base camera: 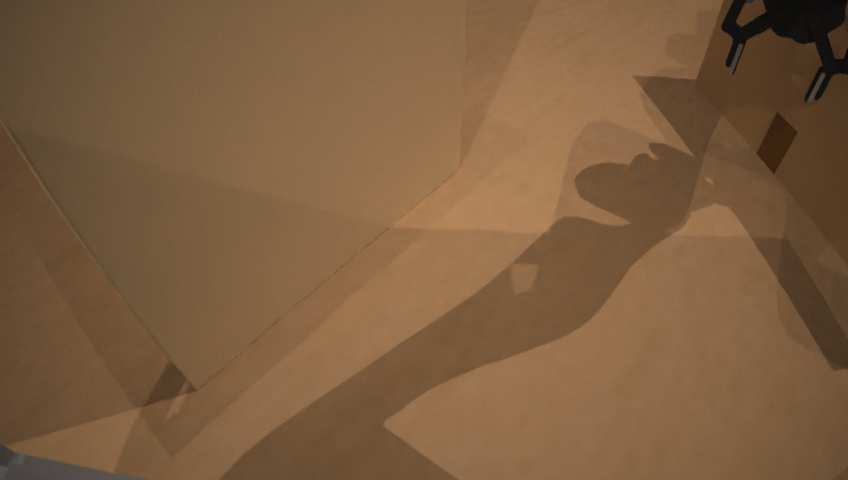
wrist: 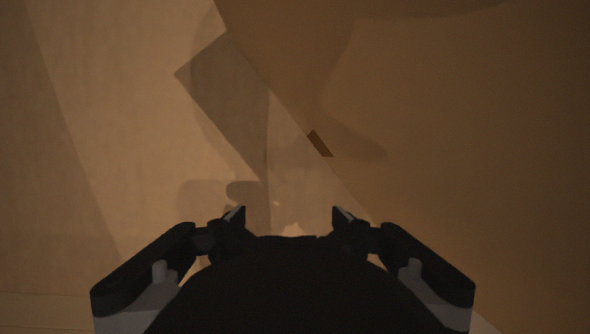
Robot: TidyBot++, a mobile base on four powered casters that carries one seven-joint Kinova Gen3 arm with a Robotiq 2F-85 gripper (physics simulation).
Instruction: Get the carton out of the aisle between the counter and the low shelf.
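Places are measured from the arm's base along level axes (x ahead, y left, z up), in metres.
Pixels of known places: gripper, fingertip midpoint: point(base camera: 769, 85) point(wrist: 289, 215).
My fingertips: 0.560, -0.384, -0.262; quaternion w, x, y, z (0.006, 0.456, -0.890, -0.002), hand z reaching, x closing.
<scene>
Behind a point stands the place of what it marks, as x, y, z.
The carton point(base camera: 824, 178) {0.499, -0.475, -0.344} point(wrist: 440, 100) {0.596, -0.468, -0.161} is a large brown box at the right of both views, partly cut off by the frame edges. A dark brown patch point(base camera: 776, 142) {0.595, -0.467, -0.359} point(wrist: 320, 144) {0.596, -0.467, -0.346} marks its lower edge. My gripper point(base camera: 772, 83) {0.560, -0.384, -0.262} point(wrist: 289, 215) {0.560, -0.384, -0.262} is open and empty. In the base view it shows in front of the carton at the top right. In the wrist view the fingertips point at shadowed floor, with the carton's edge running close by the right finger. Whether a finger touches the carton cannot be told.
A large pale, flat-sided block point(base camera: 238, 148) {0.340, 0.125, -0.222} fills the left of the base view; whether it is the counter or the low shelf cannot be told. The floor point(base camera: 684, 356) {0.296, -0.223, -0.396} point(wrist: 125, 125) {0.815, -0.213, -0.396} between it and the carton carries arm shadows. A grey part point(base camera: 53, 466) shows at the bottom left.
</scene>
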